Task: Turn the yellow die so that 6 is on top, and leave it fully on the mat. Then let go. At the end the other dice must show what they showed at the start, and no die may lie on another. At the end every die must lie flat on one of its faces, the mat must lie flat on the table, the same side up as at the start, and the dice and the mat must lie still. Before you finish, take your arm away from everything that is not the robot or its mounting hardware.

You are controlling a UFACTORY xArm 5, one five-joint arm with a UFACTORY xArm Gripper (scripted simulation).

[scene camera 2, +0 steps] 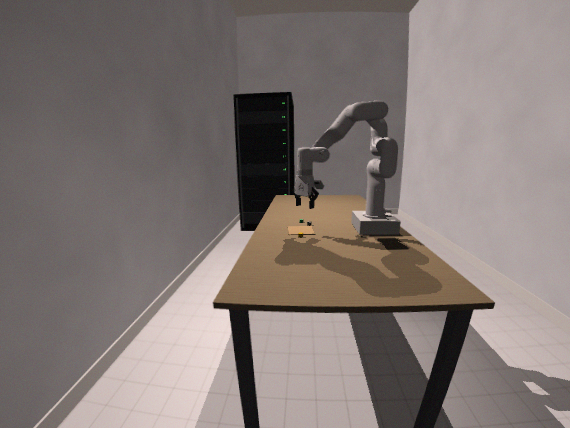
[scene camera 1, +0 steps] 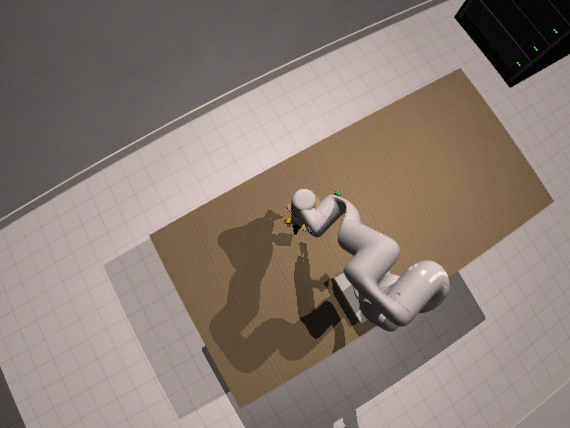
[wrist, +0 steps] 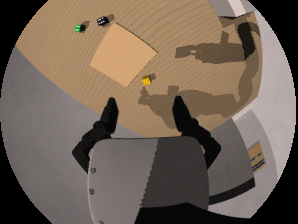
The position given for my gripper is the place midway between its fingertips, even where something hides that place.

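Note:
I can see my gripper (wrist: pixel 145 103), and a tan mat (wrist: pixel 121 55) is visible to me as well.

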